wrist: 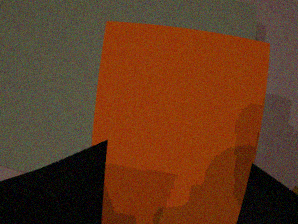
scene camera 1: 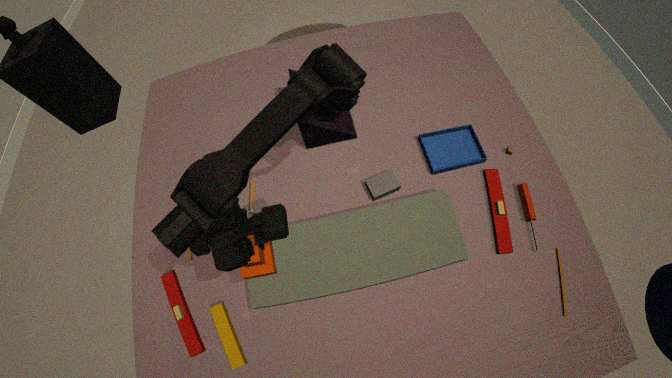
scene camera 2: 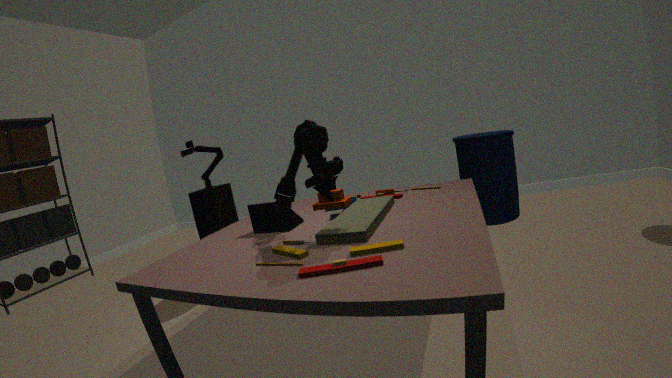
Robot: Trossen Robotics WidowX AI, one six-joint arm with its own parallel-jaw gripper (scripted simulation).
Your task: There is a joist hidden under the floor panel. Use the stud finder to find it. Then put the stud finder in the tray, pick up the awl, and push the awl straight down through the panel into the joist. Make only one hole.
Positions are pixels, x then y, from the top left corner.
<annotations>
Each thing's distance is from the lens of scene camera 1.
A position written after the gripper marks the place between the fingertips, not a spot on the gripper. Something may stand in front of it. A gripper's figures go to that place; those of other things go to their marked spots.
gripper [scene camera 1: 253, 250]: 0.61 m
orange stud finder [scene camera 1: 262, 263]: 0.59 m
red level [scene camera 1: 501, 230]: 0.79 m
The marked spots on the orange stud finder and the red level are 0.58 m apart.
</annotations>
